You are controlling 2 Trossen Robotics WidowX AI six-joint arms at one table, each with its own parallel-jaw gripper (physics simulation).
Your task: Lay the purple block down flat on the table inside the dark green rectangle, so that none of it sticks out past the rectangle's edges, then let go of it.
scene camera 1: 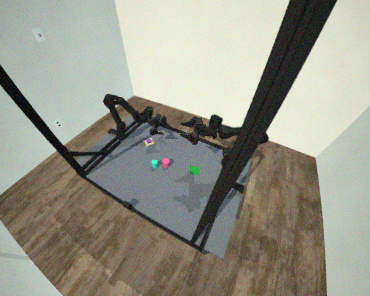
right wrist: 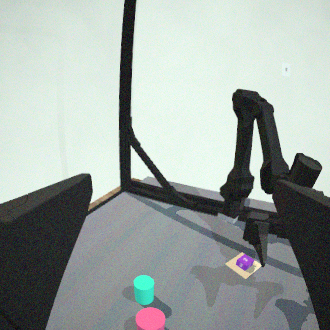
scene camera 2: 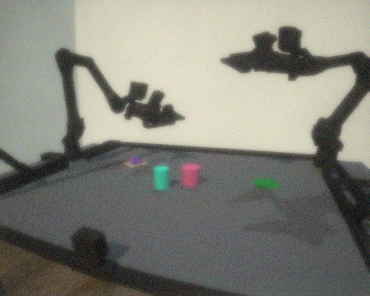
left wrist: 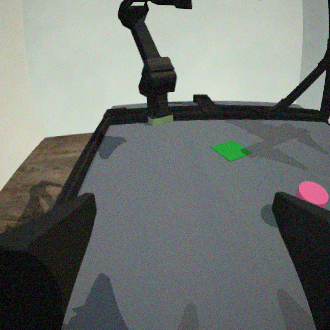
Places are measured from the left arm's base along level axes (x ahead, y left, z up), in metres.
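Pixels of known places: left gripper, fingertip midpoint: (scene camera 1: 167, 130) (right wrist: 289, 269) (scene camera 2: 180, 120) (left wrist: 188, 203); right gripper, fingertip midpoint: (scene camera 1: 180, 128) (right wrist: 187, 186) (scene camera 2: 224, 58); left arm's base, origin of the base link: (scene camera 1: 122, 137) (right wrist: 230, 211) (scene camera 2: 73, 158); right arm's base, origin of the base link: (scene camera 2: 325, 166) (left wrist: 157, 112).
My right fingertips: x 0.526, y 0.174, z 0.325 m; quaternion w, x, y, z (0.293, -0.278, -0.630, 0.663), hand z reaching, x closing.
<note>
For each thing: its top centre in the pictures, then the offset to it from my right fingertips. "spot": a spot on its surface instead.
- purple block, middle of its top: (right wrist: 245, 259) (scene camera 2: 135, 158) (scene camera 1: 148, 140) dx -0.338, dy -0.032, dz -0.325 m
- beige square, surface spot: (right wrist: 246, 275) (scene camera 2: 146, 162) spot: dx -0.306, dy -0.008, dz -0.343 m
- green rectangle, surface spot: (left wrist: 230, 150) (scene camera 2: 264, 182) (scene camera 1: 194, 169) spot: dx +0.116, dy +0.036, dz -0.343 m
- teal cylinder, middle of its top: (right wrist: 143, 281) (scene camera 2: 161, 168) (scene camera 1: 154, 162) dx -0.106, dy -0.148, dz -0.290 m
- pink cylinder, middle of its top: (left wrist: 313, 191) (right wrist: 150, 318) (scene camera 2: 190, 167) (scene camera 1: 166, 161) dx -0.058, dy -0.082, dz -0.295 m
The purple block (scene camera 1: 149, 141) (scene camera 2: 135, 160) (right wrist: 245, 261) rests on a beige square (scene camera 2: 144, 164) (right wrist: 246, 275) at the left of the table in scene camera 2. The green rectangle (scene camera 1: 194, 170) (scene camera 2: 266, 183) (left wrist: 230, 150) lies flat on the table, well to the right of the block in both scene views, with no block on it. My left gripper (scene camera 2: 181, 118) (left wrist: 188, 203) is open and empty, above the table and to the right of the block in scene camera 2. My right gripper (scene camera 2: 224, 60) (right wrist: 187, 186) is open and empty, high up. The block does not show in the left wrist view.
A teal cylinder (scene camera 1: 155, 163) (scene camera 2: 161, 178) (right wrist: 144, 290) and a pink cylinder (scene camera 1: 166, 162) (scene camera 2: 190, 175) (left wrist: 313, 193) (right wrist: 150, 319) stand side by side between the beige square and the green rectangle. A black frame borders the table, with uprights at its corners.
</note>
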